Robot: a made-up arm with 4 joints.
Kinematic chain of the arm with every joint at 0, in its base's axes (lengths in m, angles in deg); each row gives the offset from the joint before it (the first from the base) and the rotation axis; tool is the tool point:
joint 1: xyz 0 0 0.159 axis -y
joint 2: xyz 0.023 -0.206 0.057 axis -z
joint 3: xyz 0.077 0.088 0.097 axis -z
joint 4: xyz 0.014 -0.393 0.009 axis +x
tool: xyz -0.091 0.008 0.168
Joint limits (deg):
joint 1: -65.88..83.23
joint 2: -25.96..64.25
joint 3: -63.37..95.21
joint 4: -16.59..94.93
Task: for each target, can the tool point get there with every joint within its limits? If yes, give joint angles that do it. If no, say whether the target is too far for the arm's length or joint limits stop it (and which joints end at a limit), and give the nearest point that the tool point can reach.
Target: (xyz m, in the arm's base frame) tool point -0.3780 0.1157 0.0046
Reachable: yes | joints 54.26 30.14 82.57 74.14
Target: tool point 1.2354 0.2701 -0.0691
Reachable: no: too far | nearest point 0.6321 -0.1766 0.0423 | short by 0.759 m
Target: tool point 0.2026 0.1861 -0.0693
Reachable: no: joint limits stop it (at a limit: joint 1, joint 2, joint 3, joint 4) | nearest point 0.1473 0.3153 0.2130 | short by 0.315 m
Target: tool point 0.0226 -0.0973 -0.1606
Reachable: no: joint limits stop it (at a limit: joint 1, joint 2, joint 4) | nearest point -0.2032 -0.0692 -0.2249 | short by 0.236 m
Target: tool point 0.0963 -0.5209 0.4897
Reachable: yes | joints -37.49 8.06 13.39 22.77
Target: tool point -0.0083 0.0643 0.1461
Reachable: no: joint limits stop it (at a limit: joint 1, joint 2, joint 4) | nearest point -0.1691 0.2702 0.0623 | short by 0.274 m
